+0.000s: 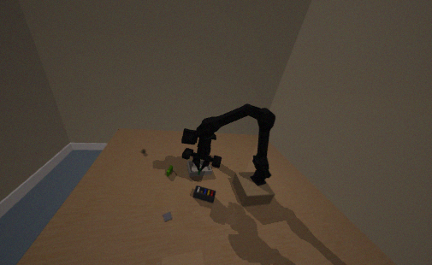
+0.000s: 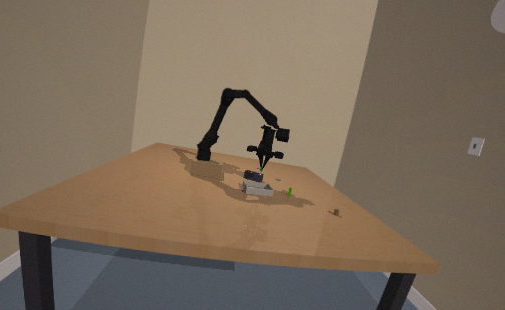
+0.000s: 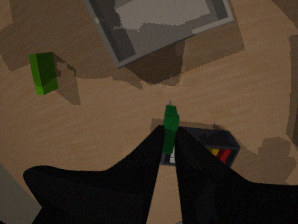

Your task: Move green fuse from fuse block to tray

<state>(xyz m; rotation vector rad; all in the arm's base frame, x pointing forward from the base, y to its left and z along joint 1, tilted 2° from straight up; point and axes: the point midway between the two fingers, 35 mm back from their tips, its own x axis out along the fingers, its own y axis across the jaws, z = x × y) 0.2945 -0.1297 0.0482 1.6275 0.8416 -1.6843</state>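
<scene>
My gripper tip is 40 mm past the grey tray, 100 mm to the left of it and 90 mm above it. Round my gripper tip: dark peg (250 mm ahead, 330 mm to the right, 80 mm below); then green fuse (10 mm below).
</scene>
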